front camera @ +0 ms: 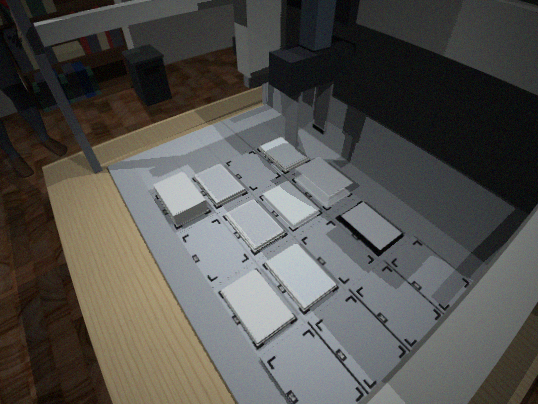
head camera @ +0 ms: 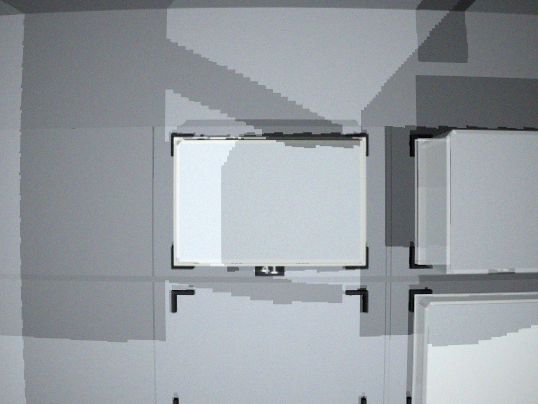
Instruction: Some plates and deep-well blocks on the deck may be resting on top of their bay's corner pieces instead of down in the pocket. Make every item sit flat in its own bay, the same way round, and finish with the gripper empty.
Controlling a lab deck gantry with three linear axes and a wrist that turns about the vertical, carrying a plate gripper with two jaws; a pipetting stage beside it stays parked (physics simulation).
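Places are measured from the robot's base along level axes (x back, y right, z up), in metres.
Where they show: gripper, fingertip midpoint: (front camera: 305, 136); robot's base at its link origin: (front camera: 156, 196).
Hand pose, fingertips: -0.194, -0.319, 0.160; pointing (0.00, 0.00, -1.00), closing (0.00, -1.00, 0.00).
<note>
Things, the pixels of their centre, and the offset from my fingertips, as dx, dy, dz. "pt": a spot on its surface instead.
- pale plate at the middle of its body: (head camera: 269, 201) (front camera: 283, 153) +0.130, -0.045, -0.153
- clear deep block at the middle of its body: (head camera: 523, 201) (front camera: 322, 181) -0.034, -0.045, -0.139
- white plate at the middle of its body: (head camera: 505, 355) (front camera: 290, 203) -0.034, +0.062, -0.153
- black-edged plate at the middle of its body: (front camera: 370, 226) -0.202, -0.041, -0.150
- tall white block at the middle of its body: (front camera: 180, 197) +0.130, +0.276, -0.139
- wooden rim at a spot on its surface: (front camera: 90, 240) pt +0.164, +0.506, -0.170
My gripper (front camera: 305, 134) is open and empty, its jaws raised above the back of the deck. A pale plate (front camera: 283, 154) (head camera: 292, 205) is at bay 41; in the head view its outline lies within the four black corner pieces, square to them. A clear deep block (front camera: 324, 179) (head camera: 495, 200) is at bay 42, beside it. A white plate (front camera: 291, 204) (head camera: 480, 375) is in the row in front. A black-edged plate (front camera: 372, 226) is farther right. A tall white block (front camera: 181, 195) stands at the left. Seating heights are hard to tell from the front view.
More plates (front camera: 220, 183) (front camera: 255, 225) (front camera: 301, 276) (front camera: 258, 306) stand in the nearer rows. Black corner pieces mark the bays. A wooden rim (front camera: 90, 240) borders the deck's left, and a dark bin (front camera: 147, 75) stands on the floor behind.
</note>
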